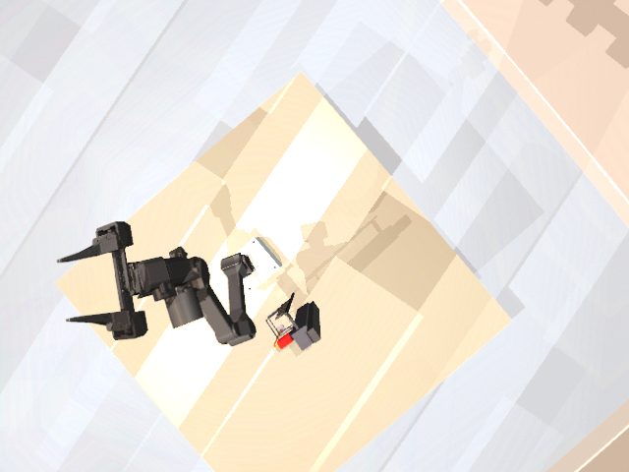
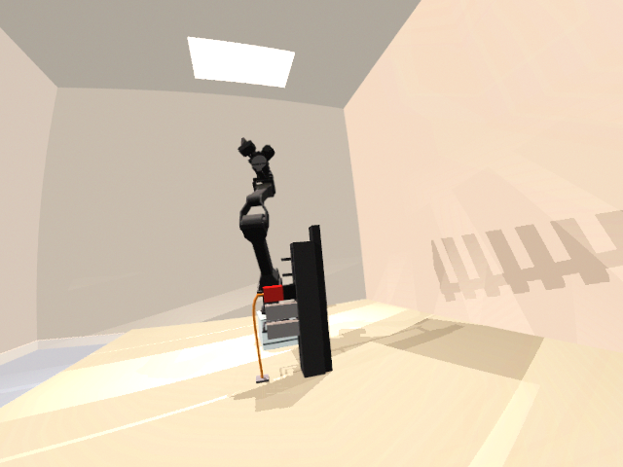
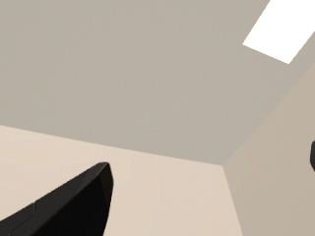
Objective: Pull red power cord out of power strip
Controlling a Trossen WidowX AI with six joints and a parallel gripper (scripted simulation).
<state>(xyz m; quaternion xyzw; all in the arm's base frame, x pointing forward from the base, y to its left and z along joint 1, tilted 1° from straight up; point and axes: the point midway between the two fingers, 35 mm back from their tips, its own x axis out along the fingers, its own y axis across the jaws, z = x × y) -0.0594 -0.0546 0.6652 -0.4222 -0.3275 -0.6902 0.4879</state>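
The red plug lies 350 mm ahead of my gripper tip, 110 mm to the left of it and 580 mm below it.
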